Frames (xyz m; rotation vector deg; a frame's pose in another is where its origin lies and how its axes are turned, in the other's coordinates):
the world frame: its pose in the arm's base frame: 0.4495 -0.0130 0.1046 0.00 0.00 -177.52
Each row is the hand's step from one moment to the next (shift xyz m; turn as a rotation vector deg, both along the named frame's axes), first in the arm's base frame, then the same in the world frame.
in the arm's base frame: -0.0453 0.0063 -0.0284 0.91 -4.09 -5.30
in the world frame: 0.0450 -0.0083 -0.0284 -0.73 4.13 -5.30
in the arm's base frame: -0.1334 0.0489 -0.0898 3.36 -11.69 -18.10
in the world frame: 0.1312 -0.0546 -0.0898 -2.85 11.82 -18.10
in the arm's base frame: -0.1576 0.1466 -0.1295 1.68 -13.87 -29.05
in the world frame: 0.1511 -0.1533 -0.1295 -1.08 13.93 -29.05
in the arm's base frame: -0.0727 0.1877 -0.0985 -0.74 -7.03 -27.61
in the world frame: 0.0645 -0.1907 -0.0985 1.04 6.99 -27.61
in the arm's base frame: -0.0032 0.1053 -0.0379 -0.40 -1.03 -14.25
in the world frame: -0.0014 -0.1053 -0.0379 0.44 1.01 -14.25
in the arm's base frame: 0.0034 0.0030 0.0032 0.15 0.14 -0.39
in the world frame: -0.0035 -0.0029 0.0032 -0.16 -0.13 -0.39
